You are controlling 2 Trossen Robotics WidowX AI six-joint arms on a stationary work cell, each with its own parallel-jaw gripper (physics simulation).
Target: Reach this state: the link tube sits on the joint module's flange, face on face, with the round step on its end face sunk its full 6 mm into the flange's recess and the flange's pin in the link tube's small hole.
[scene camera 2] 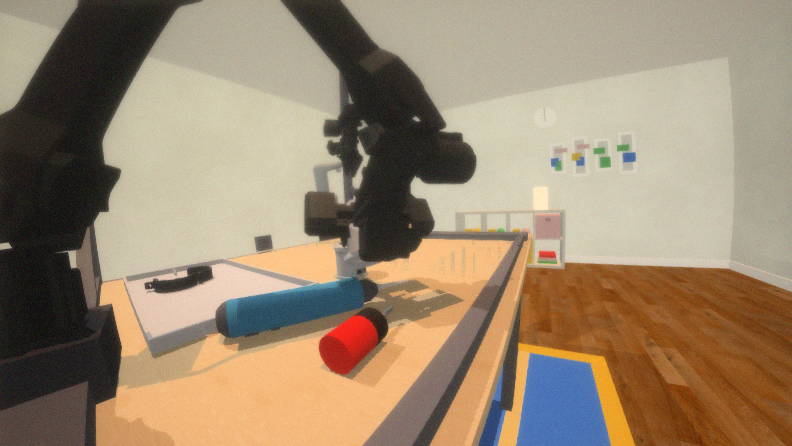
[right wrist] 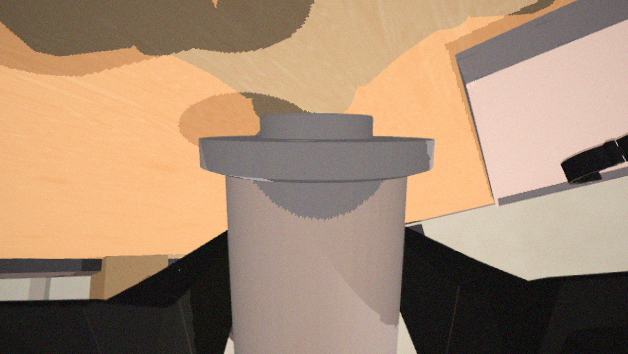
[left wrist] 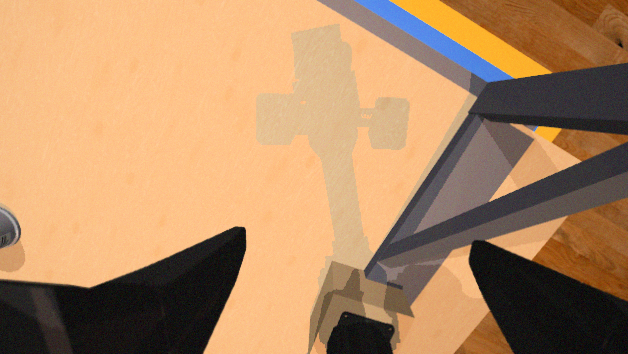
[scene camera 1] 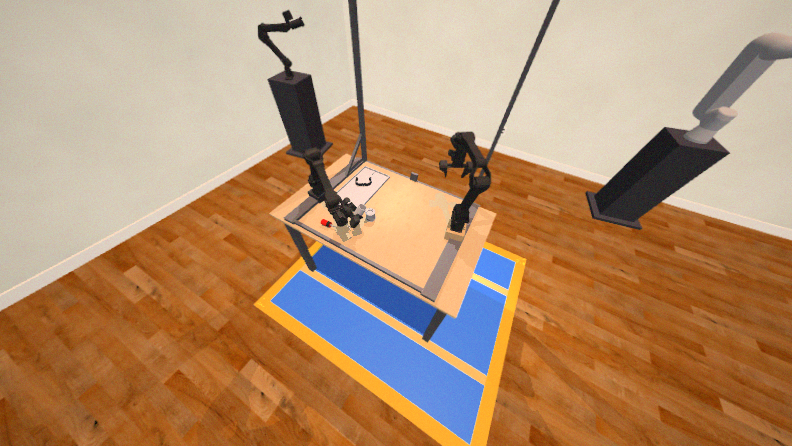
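Seen in the pictures: left gripper, fingertip midpoint: (scene camera 2: 350,176) (left wrist: 356,244) (scene camera 1: 453,177); right gripper, fingertip midpoint: (scene camera 2: 359,244) (right wrist: 312,232) (scene camera 1: 361,214); left arm's base, link origin: (left wrist: 359,339) (scene camera 1: 456,227); right arm's base, link origin: (scene camera 2: 23,337) (scene camera 1: 318,190).
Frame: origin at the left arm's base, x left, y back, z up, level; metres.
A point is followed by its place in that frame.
My right gripper (scene camera 1: 353,212) @(y -0.551, x 0.099, z -0.006 m) (right wrist: 312,232) @(y -0.551, x 0.099, z -0.006 m) is shut on the grey link tube (scene camera 1: 361,208) @(y -0.539, x 0.114, z 0.064 m) (right wrist: 315,285) @(y -0.581, x 0.133, z 0.013 m). In the right wrist view the tube's wide collar and the round step on its end face point away from the fingers. The small hole does not show. The light grey joint module (scene camera 1: 370,215) @(y -0.501, x 0.083, z -0.013 m) (scene camera 2: 347,269) @(y -0.541, x 0.064, z -0.054 m) stands on the table, close by the tube; its edge shows in the left wrist view (left wrist: 7,227) @(y -0.489, x 0.042, z -0.059 m). In the right wrist view it does not show. Its recess and pin cannot be made out, nor whether tube and flange touch. My left gripper (left wrist: 356,244) @(y -0.098, x -0.198, z 0.183 m) (scene camera 1: 455,167) @(y -0.098, x -0.198, z 0.183 m) is open and empty, high over the table.
A blue cylinder with dark ends (scene camera 2: 293,306) @(y -0.721, x 0.113, z -0.045 m) and a red cylinder with a black end (scene camera 2: 350,343) @(y -0.760, x 0.211, z -0.045 m) (scene camera 1: 325,222) @(y -0.735, x 0.206, z -0.042 m) lie near the right arm. A pale tray (scene camera 1: 363,191) @(y -0.652, x -0.145, z -0.069 m) (scene camera 2: 152,343) @(y -0.825, x 0.016, z -0.061 m) holds a black curved part (scene camera 1: 363,181) @(y -0.674, x -0.198, z -0.047 m) (scene camera 2: 180,280) @(y -0.714, x -0.186, z -0.051 m). Dark rails (scene camera 2: 471,343) @(y -0.722, x 0.296, z -0.053 m) edge the table.
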